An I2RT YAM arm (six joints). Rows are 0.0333 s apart.
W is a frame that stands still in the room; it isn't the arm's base.
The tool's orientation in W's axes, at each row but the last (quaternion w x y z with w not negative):
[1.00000 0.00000 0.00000 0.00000]
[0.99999 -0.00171 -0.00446 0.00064]
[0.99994 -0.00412 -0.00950 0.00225]
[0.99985 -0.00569 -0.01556 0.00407]
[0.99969 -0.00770 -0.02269 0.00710]
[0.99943 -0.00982 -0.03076 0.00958]
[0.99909 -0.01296 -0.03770 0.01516]
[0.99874 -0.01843 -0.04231 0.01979]
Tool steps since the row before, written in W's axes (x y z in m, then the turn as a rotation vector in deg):
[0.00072 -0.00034 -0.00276 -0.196 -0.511 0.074]
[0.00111 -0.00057 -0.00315 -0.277 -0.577 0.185]
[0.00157 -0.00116 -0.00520 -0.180 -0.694 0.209]
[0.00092 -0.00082 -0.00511 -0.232 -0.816 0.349]
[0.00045 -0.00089 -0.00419 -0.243 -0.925 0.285]
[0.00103 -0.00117 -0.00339 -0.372 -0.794 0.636]
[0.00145 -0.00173 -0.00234 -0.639 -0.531 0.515]
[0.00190 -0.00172 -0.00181 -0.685 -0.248 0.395]
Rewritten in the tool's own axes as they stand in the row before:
[0.00072 -0.00034 -0.00276 -0.196 -0.511 0.074]
[0.00108 -0.00056 -0.00316 -0.276 -0.577 0.185]
[0.00147 -0.00112 -0.00524 -0.179 -0.695 0.207]
[0.00075 -0.00077 -0.00515 -0.228 -0.818 0.347]
[0.00025 -0.00083 -0.00422 -0.243 -0.926 0.282]
[0.00080 -0.00112 -0.00347 -0.348 -0.800 0.642]
[0.00122 -0.00171 -0.00249 -0.615 -0.526 0.549]
[0.00167 -0.00172 -0.00202 -0.659 -0.237 0.443]

